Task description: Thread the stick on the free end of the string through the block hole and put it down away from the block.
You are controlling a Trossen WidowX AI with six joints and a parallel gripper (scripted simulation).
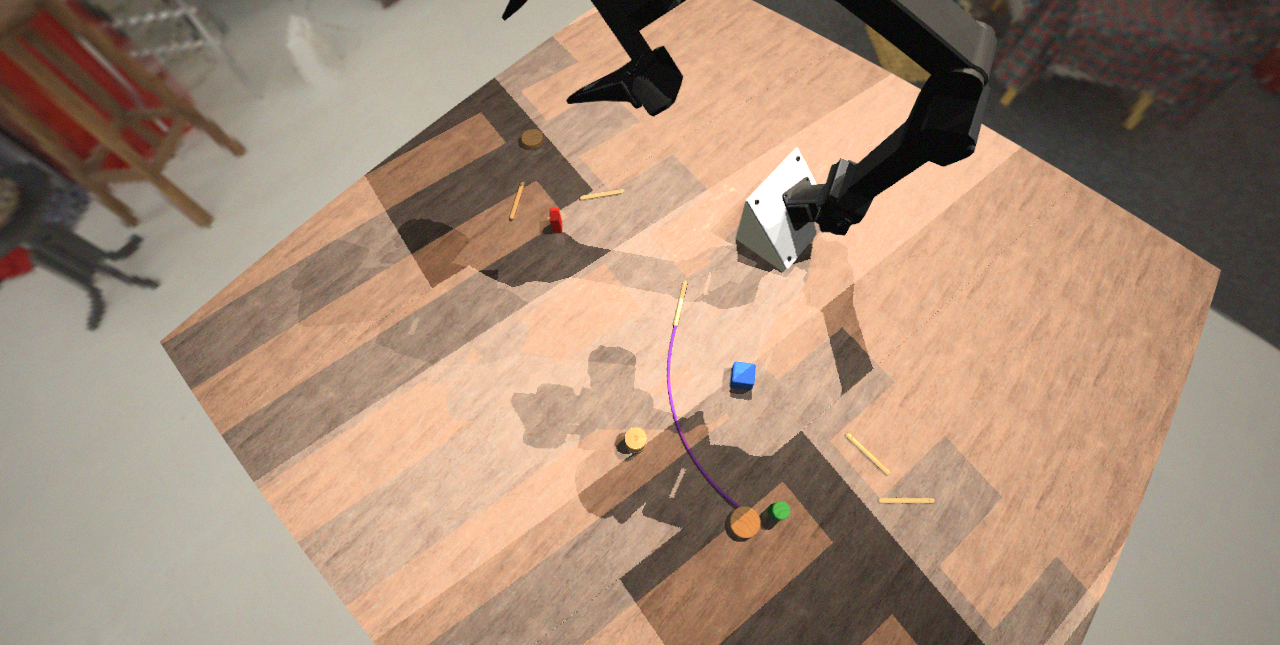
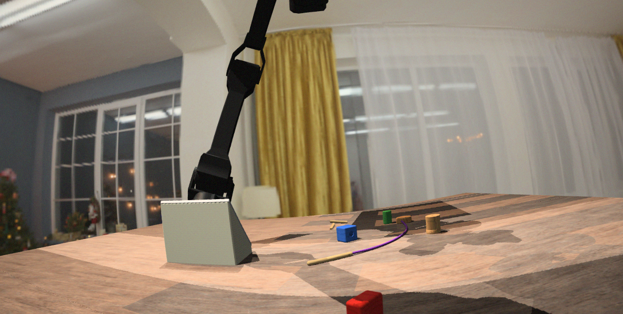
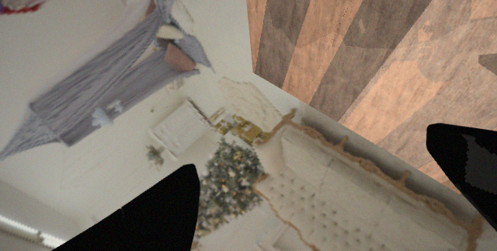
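The blue block lies 60 mm behind my gripper tip, 290 mm to the left of it and 400 mm below it. Round my gripper tip: wooden cylinder (110 mm ahead, 250 mm to the left, 400 mm below); then thin wooden stick (60 mm behind, 150 mm to the left, 420 mm below); then red block (20 mm behind, 100 mm to the right, 400 mm below).
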